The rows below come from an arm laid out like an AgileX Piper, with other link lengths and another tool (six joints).
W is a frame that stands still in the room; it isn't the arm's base.
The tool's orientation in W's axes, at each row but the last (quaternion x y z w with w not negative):
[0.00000 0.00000 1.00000 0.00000]
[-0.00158 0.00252 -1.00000 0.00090]
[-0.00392 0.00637 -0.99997 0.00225]
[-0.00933 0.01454 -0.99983 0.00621]
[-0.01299 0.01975 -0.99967 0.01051]
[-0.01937 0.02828 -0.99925 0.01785]
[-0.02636 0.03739 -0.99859 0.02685]
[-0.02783 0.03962 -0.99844 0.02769]
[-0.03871 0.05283 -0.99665 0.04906]
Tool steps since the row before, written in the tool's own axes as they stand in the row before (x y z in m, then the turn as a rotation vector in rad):
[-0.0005 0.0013 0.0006 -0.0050 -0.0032 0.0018]
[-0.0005 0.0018 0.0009 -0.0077 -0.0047 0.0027]
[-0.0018 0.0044 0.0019 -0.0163 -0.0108 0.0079]
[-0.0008 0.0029 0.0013 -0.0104 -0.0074 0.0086]
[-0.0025 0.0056 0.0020 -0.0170 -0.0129 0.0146]
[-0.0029 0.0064 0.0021 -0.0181 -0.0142 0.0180]
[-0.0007 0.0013 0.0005 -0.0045 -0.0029 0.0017]
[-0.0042 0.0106 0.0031 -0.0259 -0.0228 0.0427]
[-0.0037 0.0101 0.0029 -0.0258 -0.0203 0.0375]
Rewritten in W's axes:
[0.0005 -0.0013 0.0006 0.0050 0.0032 0.0018]
[0.0005 -0.0018 0.0009 0.0077 0.0047 0.0027]
[0.0018 -0.0044 0.0018 0.0163 0.0108 0.0079]
[0.0009 -0.0029 0.0012 0.0105 0.0073 0.0086]
[0.0027 -0.0056 0.0017 0.0171 0.0127 0.0147]
[0.0032 -0.0064 0.0016 0.0183 0.0138 0.0181]
[0.0008 -0.0013 0.0004 0.0044 0.0030 0.0017]
[0.0049 -0.0105 0.0020 0.0271 0.0209 0.0430]
[0.0049 -0.0099 0.0015 0.0268 0.0189 0.0375]

